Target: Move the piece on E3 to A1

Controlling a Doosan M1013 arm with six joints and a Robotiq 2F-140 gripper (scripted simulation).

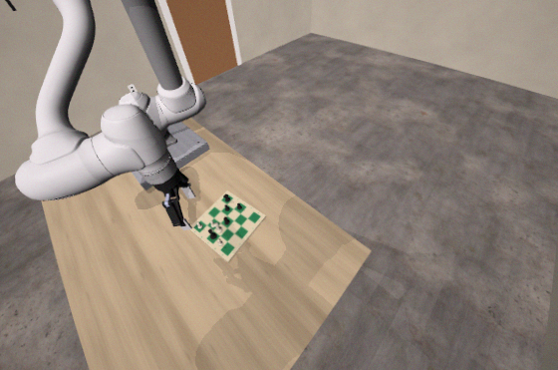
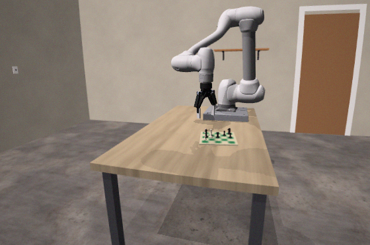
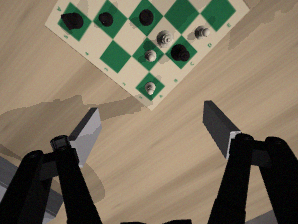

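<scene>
My hand is 6 cm short of the tall white piece, 5 cm to the right of it and 10 cm above it. Round my hand: green-and-cream chessboard: 6 cm ahead, 9 cm to the left, 13 cm below.
</scene>
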